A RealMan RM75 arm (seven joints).
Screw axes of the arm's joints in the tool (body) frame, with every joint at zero. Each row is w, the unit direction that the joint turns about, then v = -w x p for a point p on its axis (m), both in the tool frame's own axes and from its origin. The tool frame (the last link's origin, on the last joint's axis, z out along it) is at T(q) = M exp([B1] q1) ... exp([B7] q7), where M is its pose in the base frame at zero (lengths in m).
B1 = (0, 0, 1, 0.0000, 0.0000, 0.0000)
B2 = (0, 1, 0, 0.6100, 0.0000, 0.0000)
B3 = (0, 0, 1, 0.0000, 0.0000, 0.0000)
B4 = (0, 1, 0, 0.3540, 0.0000, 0.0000)
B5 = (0, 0, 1, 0.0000, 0.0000, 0.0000)
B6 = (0, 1, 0, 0.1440, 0.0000, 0.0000)
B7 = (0, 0, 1, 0.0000, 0.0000, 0.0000)
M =
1 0 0 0.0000
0 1 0 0.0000
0 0 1 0.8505
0 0 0 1
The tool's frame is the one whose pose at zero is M.
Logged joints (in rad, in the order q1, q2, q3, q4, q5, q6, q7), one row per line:
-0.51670, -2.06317, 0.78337, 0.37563, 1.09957, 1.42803, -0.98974
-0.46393, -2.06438, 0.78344, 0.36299, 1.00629, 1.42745, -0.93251
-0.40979, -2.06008, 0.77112, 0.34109, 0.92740, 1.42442, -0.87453
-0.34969, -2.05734, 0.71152, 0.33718, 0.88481, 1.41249, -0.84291
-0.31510, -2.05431, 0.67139, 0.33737, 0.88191, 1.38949, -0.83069
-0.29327, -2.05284, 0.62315, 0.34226, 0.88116, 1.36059, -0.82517
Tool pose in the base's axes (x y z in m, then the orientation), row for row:
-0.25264, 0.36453, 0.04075, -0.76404, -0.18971, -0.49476, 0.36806
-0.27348, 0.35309, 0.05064, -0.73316, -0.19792, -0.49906, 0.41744
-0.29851, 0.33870, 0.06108, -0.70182, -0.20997, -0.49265, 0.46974
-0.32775, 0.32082, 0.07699, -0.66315, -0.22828, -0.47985, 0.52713
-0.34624, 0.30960, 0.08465, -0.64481, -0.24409, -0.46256, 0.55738
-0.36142, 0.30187, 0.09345, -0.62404, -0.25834, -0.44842, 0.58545
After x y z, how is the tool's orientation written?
As a quaternion, x y z w.
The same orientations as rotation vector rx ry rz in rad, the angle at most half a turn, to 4 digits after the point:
-1.9621, -0.4872, -1.2706
-1.8398, -0.4967, -1.2524
-1.7200, -0.5146, -1.2074
-1.5851, -0.5456, -1.1469
-1.5215, -0.5760, -1.0915
-1.4554, -0.6025, -1.0458

